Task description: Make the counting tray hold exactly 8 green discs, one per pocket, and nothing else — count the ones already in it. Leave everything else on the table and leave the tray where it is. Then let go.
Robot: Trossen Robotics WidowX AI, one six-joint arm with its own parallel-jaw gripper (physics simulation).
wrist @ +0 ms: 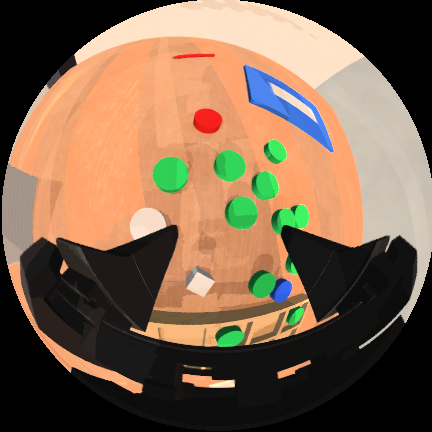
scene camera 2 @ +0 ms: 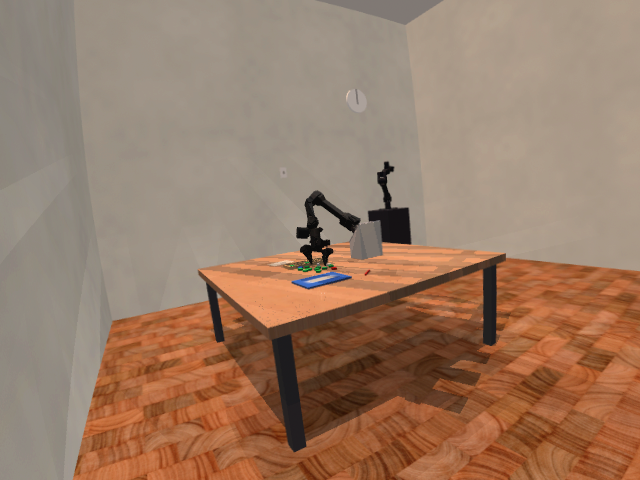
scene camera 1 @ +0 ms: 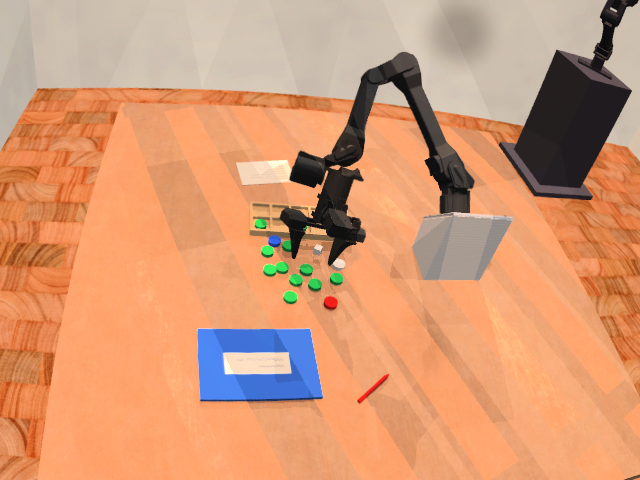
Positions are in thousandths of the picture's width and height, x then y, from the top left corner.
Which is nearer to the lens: the wooden counting tray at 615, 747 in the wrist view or the white disc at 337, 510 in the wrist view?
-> The white disc.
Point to a wooden counting tray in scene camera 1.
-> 423, 443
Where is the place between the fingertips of the gripper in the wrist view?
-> At 534, 534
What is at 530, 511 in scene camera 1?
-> The gripper.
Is the gripper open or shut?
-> Open.
